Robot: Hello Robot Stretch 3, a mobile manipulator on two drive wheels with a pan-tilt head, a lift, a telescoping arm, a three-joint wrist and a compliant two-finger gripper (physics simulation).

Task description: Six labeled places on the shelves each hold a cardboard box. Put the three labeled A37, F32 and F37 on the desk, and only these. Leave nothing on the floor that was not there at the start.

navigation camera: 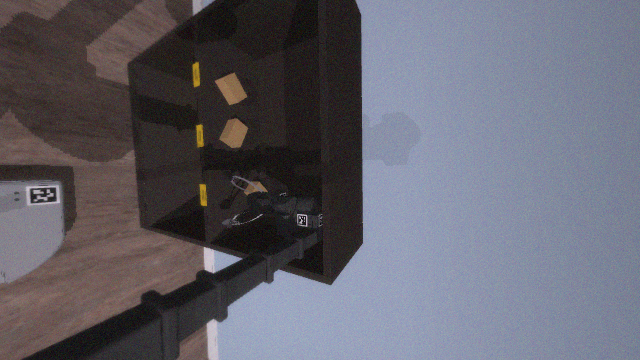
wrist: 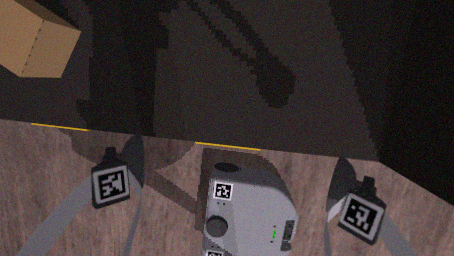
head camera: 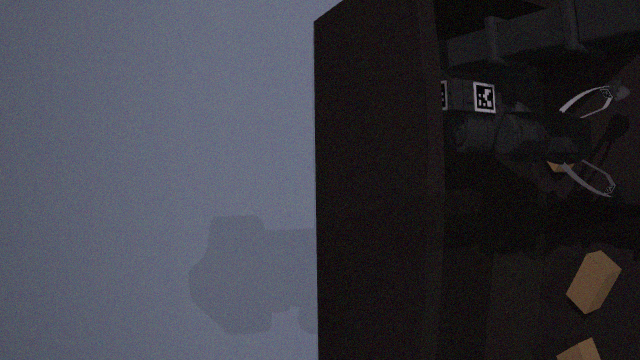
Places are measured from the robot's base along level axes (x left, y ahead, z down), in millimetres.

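Pixels of known places: gripper, fingertip midpoint: (navigation camera: 223,199) (wrist: 236,164) (head camera: 626,142); robot's base at its link origin: (wrist: 222,201).
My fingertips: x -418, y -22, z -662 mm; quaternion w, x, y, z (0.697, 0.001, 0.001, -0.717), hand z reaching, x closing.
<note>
Ahead of a thing's pixels: the offset from my fingertips to its top centre. "pt": to the spot under its first point. Level surfaces: height alone.
My gripper (head camera: 613,142) (navigation camera: 230,202) (wrist: 236,164) is open and empty, its fingers wide apart inside the dark shelf unit (head camera: 370,150) (navigation camera: 342,150). A cardboard box {dx -201, dy -1, dz +32 mm} (head camera: 560,167) (navigation camera: 257,187) is partly hidden behind one finger and the wrist, not between the fingertips. A second cardboard box {dx -90, dy +243, dz +32 mm} (head camera: 594,282) (navigation camera: 234,133) stands apart on the same shelf board; a box (wrist: 42,42) shows at the upper left in the wrist view. A third cardboard box {dx -83, dy +410, dz +32 mm} (head camera: 582,351) (navigation camera: 231,89) stands beyond the second. The label writing is too small to read. The desk does not show.
Yellow labels {pt dx +23, dy +425, dz +94 mm} (navigation camera: 196,74) {pt dx +18, dy +220, dz +92 mm} (navigation camera: 200,135) {pt dx +12, dy +10, dz +95 mm} (navigation camera: 203,195) line the shelf board's front edge. My arm (navigation camera: 200,297) passes close by the shelf's end panel. My base (wrist: 250,210) stands on the wooden floor {dz +662 mm} (navigation camera: 115,260) before the shelf. A blue-grey wall (head camera: 150,125) (navigation camera: 500,200) also shows.
</note>
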